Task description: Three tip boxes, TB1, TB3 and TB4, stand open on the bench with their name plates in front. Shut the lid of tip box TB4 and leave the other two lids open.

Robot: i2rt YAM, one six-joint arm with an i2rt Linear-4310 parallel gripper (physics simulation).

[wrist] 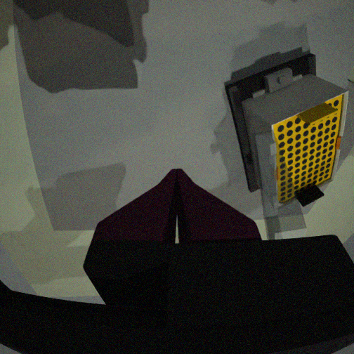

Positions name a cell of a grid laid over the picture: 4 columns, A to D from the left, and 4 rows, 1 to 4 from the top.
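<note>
Grey mat (B2) and my gripper (B3) visible.
</note>
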